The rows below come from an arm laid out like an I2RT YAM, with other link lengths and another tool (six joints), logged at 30 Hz.
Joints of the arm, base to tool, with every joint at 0 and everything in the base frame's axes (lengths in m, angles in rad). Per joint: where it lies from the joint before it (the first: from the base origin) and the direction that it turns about. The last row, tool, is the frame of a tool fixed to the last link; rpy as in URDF.
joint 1: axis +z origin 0 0 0.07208
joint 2: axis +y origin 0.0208 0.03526 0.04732
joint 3: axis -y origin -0.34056 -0.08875 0
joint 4: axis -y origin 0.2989 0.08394 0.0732
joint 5: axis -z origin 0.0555 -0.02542 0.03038
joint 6: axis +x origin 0.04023 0 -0.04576
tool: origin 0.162 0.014 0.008 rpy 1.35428 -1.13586 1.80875
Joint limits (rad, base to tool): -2.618..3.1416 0..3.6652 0..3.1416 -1.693..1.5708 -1.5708..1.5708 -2.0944..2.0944
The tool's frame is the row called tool.
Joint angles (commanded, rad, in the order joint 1, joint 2, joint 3, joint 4, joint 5, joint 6), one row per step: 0.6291, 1.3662, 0.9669, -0.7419, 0.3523, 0.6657; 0.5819, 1.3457, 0.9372, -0.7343, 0.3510, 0.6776; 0.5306, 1.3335, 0.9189, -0.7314, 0.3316, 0.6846; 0.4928, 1.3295, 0.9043, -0.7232, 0.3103, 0.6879; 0.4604, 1.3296, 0.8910, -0.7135, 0.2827, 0.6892; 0.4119, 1.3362, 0.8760, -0.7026, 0.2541, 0.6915; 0.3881, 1.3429, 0.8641, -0.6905, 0.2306, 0.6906; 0.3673, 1.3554, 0.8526, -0.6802, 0.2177, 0.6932; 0.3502, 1.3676, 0.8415, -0.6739, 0.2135, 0.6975; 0.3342, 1.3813, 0.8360, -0.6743, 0.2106, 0.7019
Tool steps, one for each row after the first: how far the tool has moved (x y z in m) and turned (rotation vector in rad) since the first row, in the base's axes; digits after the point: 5 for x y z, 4 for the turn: 0.00096, -0.01957, -0.00444, 0.0062, 0.0013, -0.0568; 0.00211, -0.03561, -0.00861, 0.0228, 0.0131, -0.1061; 0.00306, -0.04536, -0.01350, 0.0398, 0.0250, -0.1380; 0.00342, -0.05166, -0.01926, 0.0603, 0.0407, -0.1603; 0.00518, -0.06300, -0.02756, 0.0798, 0.0617, -0.1996; 0.00552, -0.06663, -0.03419, 0.0957, 0.0773, -0.2134; 0.00591, -0.07141, -0.04220, 0.1017, 0.0941, -0.2321; 0.00545, -0.07697, -0.04996, 0.1002, 0.1100, -0.2525; 0.00496, -0.08235, -0.05654, 0.0966, 0.1277, -0.2725
